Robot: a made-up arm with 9 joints. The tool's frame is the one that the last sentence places.
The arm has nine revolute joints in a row. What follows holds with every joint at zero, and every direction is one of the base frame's. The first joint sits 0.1 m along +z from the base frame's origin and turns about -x. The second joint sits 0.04 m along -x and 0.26 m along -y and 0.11 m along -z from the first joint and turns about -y. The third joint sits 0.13 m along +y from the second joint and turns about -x. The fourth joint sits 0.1 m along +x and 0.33 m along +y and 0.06 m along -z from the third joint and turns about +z. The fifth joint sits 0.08 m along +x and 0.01 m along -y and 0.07 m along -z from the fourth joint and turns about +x. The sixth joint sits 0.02 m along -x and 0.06 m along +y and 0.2 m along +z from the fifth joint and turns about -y. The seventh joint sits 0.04 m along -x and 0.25 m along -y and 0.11 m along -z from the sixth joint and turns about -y. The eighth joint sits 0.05 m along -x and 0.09 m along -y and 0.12 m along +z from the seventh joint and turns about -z. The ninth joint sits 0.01 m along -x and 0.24 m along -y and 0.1 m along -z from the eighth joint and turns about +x. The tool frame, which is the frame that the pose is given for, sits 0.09 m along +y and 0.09 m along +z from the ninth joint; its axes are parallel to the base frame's.
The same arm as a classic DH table. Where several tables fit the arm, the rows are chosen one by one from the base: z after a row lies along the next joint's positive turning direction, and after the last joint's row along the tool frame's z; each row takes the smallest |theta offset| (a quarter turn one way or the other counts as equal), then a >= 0, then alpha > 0; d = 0 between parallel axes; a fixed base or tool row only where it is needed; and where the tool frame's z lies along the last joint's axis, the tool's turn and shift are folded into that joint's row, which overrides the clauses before.
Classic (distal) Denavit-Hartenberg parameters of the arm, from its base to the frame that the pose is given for. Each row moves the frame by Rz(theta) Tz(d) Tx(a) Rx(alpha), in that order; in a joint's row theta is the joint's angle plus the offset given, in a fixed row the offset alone. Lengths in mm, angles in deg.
base (fixed): theta0 -90; d 100; a 0; alpha 90
joint 1: theta0 -90; d 40; a 110; alpha -90
joint 2: theta0 0; d 130; a 0; alpha 90
joint 3: theta0 -90; d -100; a 330; alpha 90
joint 4: theta0 0; d -130; a -10; alpha 90
joint 5: theta0 90; d 60; a 200; alpha -90
joint 6: theta0 -19.98; d 0; a -117; alpha 0
joint 7: theta0 -70.02; d 280; a -50; alpha 90
joint 8: theta0 90; d -20; a 240; alpha 90
joint 9: theta0 0; d -10; a -90; alpha 90
tool (fixed): theta0 90; d 90; a 0; alpha 0

